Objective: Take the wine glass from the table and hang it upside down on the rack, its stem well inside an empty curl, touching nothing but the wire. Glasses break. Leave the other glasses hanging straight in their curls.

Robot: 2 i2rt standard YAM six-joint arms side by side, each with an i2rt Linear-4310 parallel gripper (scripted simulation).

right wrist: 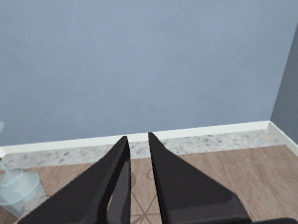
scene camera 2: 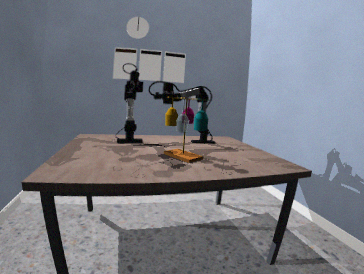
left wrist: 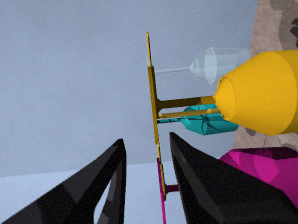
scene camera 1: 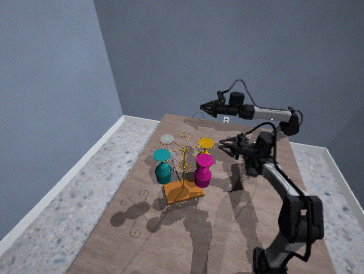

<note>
In view: the left gripper [left wrist: 147,142], the right gripper [right wrist: 138,141], a teal glass [left wrist: 206,124] and a clear glass [left wrist: 212,64].
The right wrist view misses the teal glass: it is out of frame.
</note>
